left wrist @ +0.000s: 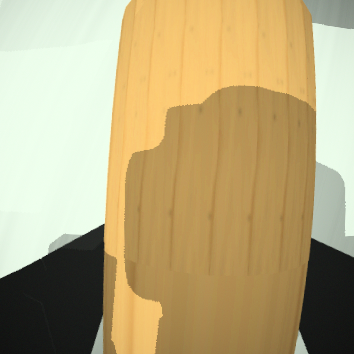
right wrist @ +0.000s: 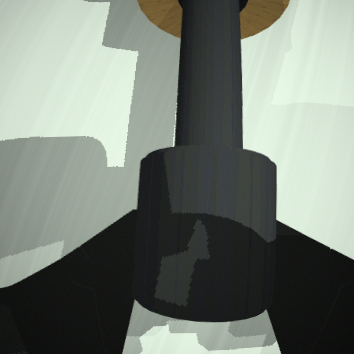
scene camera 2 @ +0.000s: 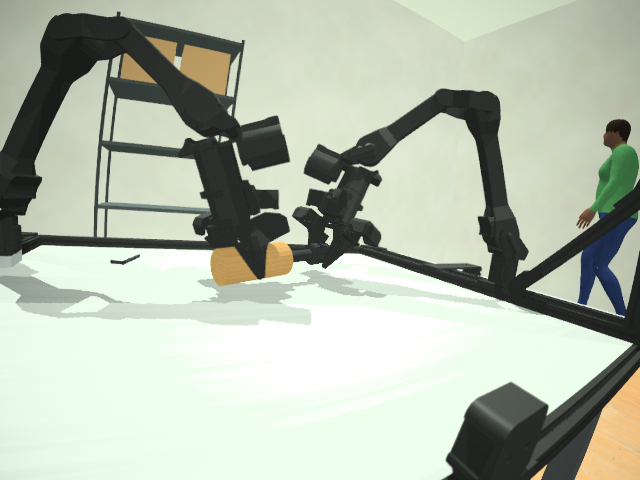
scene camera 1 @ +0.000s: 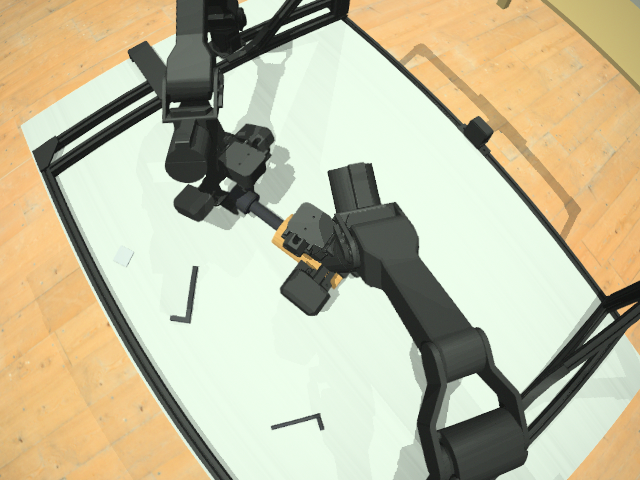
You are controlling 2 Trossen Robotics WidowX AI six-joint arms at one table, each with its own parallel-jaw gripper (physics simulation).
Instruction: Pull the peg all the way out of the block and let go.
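Places are measured from the left arm's base along level axes (x ahead, y left, z up), in centimetres.
Pixels of known places: left gripper, between the fingertips: (left wrist: 197, 237) (scene camera 2: 250, 275) (scene camera 1: 314, 256); right gripper, between the fingertips: (right wrist: 196, 222) (scene camera 2: 315, 265) (scene camera 1: 244, 205); right arm's base, origin of its link: (scene camera 2: 500, 284) (scene camera 1: 225, 44).
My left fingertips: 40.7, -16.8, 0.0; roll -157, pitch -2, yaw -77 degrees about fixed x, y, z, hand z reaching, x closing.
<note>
For each thing: its middle in the pictures, then the offset to it from my left fingertips, as dx, dy, dz. "spot": a spot on its surface instead.
- orange wooden cylinder, middle of its body: (left wrist: 205, 238) (scene camera 1: 313, 251) (scene camera 2: 252, 262) +0.2, +0.1, +2.0
- dark peg, middle of its body: (right wrist: 209, 91) (scene camera 1: 263, 213) (scene camera 2: 300, 255) +10.0, +2.1, +2.6
- small pale square, a spot on its surface: (scene camera 1: 123, 256) spot: +21.6, +24.7, -1.6
- black box-shaped part, a spot on its surface: (scene camera 2: 504, 418) (scene camera 1: 490, 130) spot: -3.9, -41.8, +3.4
The block, an orange wooden cylinder (scene camera 1: 279, 239) (scene camera 2: 225, 266) (left wrist: 215, 150) (right wrist: 162, 17), lies roughly level, low over the table. My left gripper (scene camera 1: 315, 262) (scene camera 2: 261, 263) (left wrist: 197, 237) is shut on it, one finger on each side. The dark peg (scene camera 1: 266, 212) (scene camera 2: 303, 254) (right wrist: 210, 90) has a thin shaft and a thicker round head. A long stretch of shaft shows between head and block, and it runs up to the hole in the block's end face. The tip is hidden. My right gripper (scene camera 2: 326, 258) (right wrist: 196, 222) is shut on the peg's head.
On the white table lie two thin dark L-shaped pieces (scene camera 1: 192, 294) (scene camera 1: 299, 421) and a small pale square (scene camera 1: 123, 256). A black frame (scene camera 1: 129, 338) runs along the table edges, with a black box-shaped part (scene camera 1: 478, 131) (scene camera 2: 504, 418) on it. Both grippers stand close together.
</note>
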